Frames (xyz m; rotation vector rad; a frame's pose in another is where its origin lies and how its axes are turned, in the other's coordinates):
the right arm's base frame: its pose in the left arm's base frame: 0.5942 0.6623 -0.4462 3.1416 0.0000 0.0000
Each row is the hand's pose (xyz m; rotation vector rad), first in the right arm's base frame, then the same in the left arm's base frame.
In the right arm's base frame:
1: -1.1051 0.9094 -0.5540 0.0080 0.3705 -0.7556
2: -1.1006 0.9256 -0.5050 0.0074 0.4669 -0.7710
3: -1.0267 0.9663 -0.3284 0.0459 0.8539 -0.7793
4: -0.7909 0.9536 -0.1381 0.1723 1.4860 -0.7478
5: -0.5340 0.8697 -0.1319 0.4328 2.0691 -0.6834
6: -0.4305 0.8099 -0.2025 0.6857 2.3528 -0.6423
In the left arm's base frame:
1: -0.5109 -0.2471 0.1078 -2.8605 -1.1493 -0.5636
2: -0.5064 -0.2633 0.0588 -2.8215 -1.1678 -0.7072
3: -0.4325 -0.3040 -0.1178 -2.5947 -1.1413 -1.2505
4: -0.1967 -0.2913 -0.3081 -2.0090 -0.9946 -1.9764
5: 0.0602 -0.2074 -0.3143 -1.2582 -0.7812 -2.3653
6: 0.1637 -0.1476 -0.2437 -0.8117 -0.6558 -2.4023

